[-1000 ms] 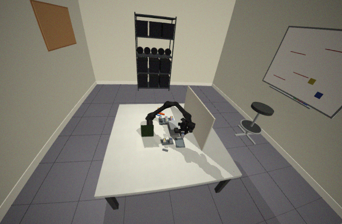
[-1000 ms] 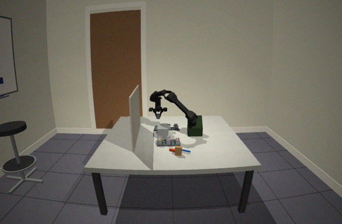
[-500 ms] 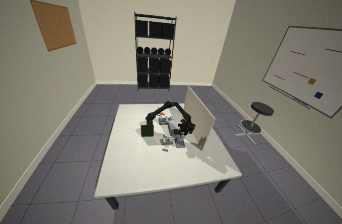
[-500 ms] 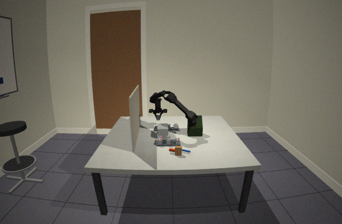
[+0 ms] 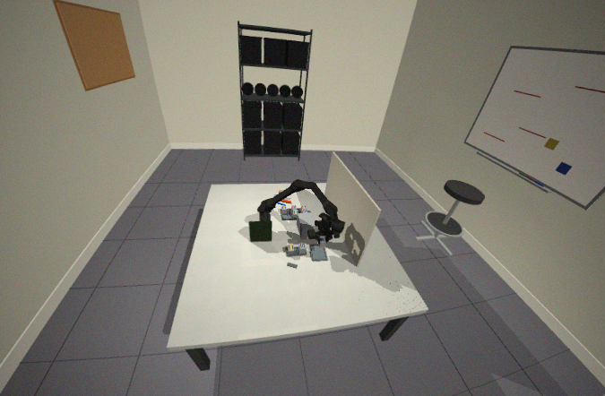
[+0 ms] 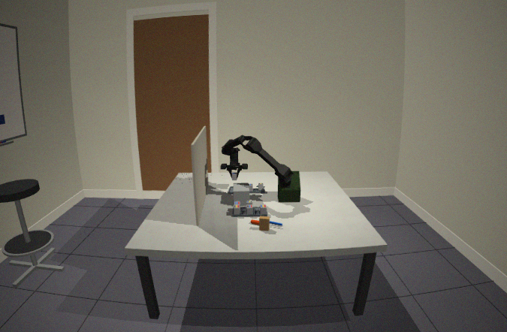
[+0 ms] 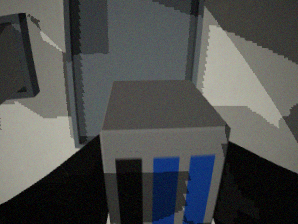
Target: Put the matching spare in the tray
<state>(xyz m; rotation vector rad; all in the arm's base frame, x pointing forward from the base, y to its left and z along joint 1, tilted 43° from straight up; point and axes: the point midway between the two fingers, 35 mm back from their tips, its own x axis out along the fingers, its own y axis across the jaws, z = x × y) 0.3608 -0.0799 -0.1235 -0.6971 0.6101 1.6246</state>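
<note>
Right now my gripper tip is 9 cm above the flat grey tray and 1 cm past it. Round my gripper tip: beige panel: 25 cm to the left, 16 cm ahead, 13 cm above; then pen: 50 cm to the left, 30 cm behind, 9 cm below; then grey mounted unit: 21 cm to the left, 8 cm behind, 4 cm below.
</note>
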